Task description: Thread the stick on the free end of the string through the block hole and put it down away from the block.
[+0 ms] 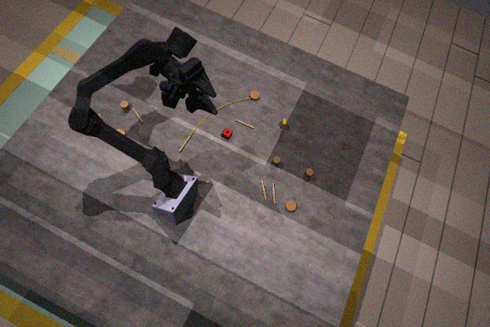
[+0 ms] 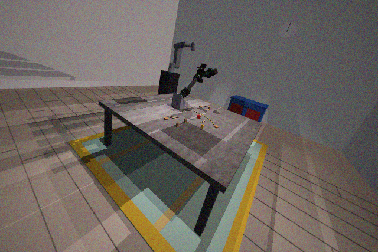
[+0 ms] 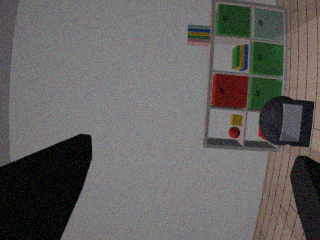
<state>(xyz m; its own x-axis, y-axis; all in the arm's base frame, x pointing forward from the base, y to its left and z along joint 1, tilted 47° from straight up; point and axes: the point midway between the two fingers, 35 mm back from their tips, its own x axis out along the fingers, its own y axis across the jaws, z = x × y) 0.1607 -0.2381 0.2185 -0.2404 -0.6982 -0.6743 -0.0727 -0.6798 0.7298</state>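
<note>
Now: the red block 43 cm below my gripper tip, 15 cm ahead of it and 2 cm to the left of it. Also, from my gripper tip: round wooden block: 43 cm below, 19 cm to the right, 14 cm ahead; then yellow block: 42 cm below, 30 cm ahead, 15 cm to the right; then round wooden button: 43 cm below, 36 cm ahead, 1 cm to the left.
</note>
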